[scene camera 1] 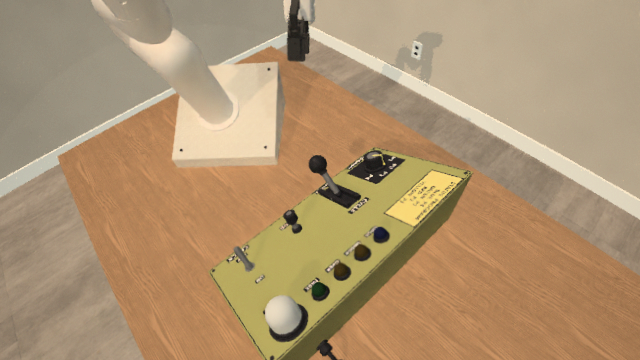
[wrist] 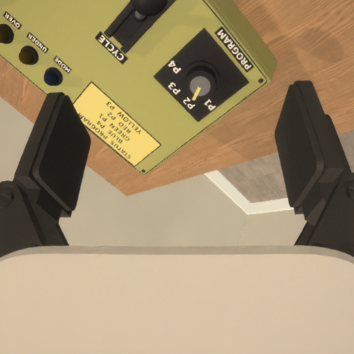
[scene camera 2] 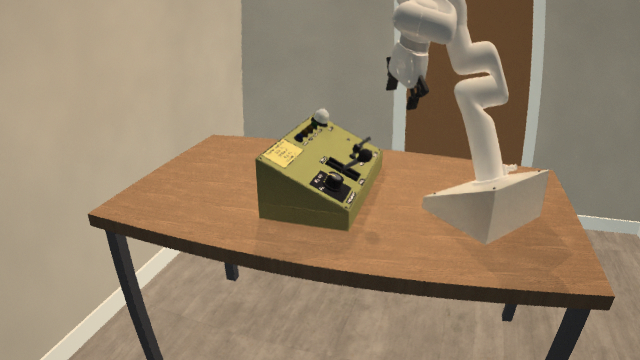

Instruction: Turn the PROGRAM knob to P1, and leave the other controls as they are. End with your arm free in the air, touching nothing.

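Places are measured from the arm's base along level axes (x back, y right, z up), in millimetres.
Pixels of known places: gripper, fingertip midpoint: (scene camera 1: 299, 56) (scene camera 2: 400, 99); arm's base, origin of the base link: (scene camera 1: 218, 111) (scene camera 2: 491, 181).
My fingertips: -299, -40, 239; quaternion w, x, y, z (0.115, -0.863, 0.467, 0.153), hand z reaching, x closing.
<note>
Ahead of a thing's pixels: the offset from my fingertips to its top centre, as dx, dy, dz. "spot": to the spot under its first point.
The PROGRAM knob {-171, -24, -203} (scene camera 1: 374, 161) (scene camera 2: 333, 181) (wrist: 201, 85) is black with a grey cap, on a black plate at one end of the sloped green control box (scene camera 1: 310, 250) (scene camera 2: 300, 200) (wrist: 120, 75). In the wrist view its yellow pointer line points at the P2 label (wrist: 190, 103); the P1 label (wrist: 211, 104) is beside that. My gripper (scene camera 2: 401, 95) (wrist: 177, 110) is wide open and empty, in the air above the box on the robot-base side, touching nothing. In scene camera 1, the gripper (scene camera 1: 297, 47) shows side-on, so its finger gap is hidden there.
The CYCLE lever {-89, +80, -168} (scene camera 1: 317, 164) (scene camera 2: 364, 155) (wrist: 150, 5) with a black ball stands up beside the knob. A small black-capped control {-121, +210, -196} (scene camera 1: 290, 217), a grey toggle {-85, +325, -203} (scene camera 1: 244, 259), several round lamps and a white dome {spot: -246, +372, -126} (scene camera 1: 283, 315) (scene camera 2: 321, 116) are further along the box.
</note>
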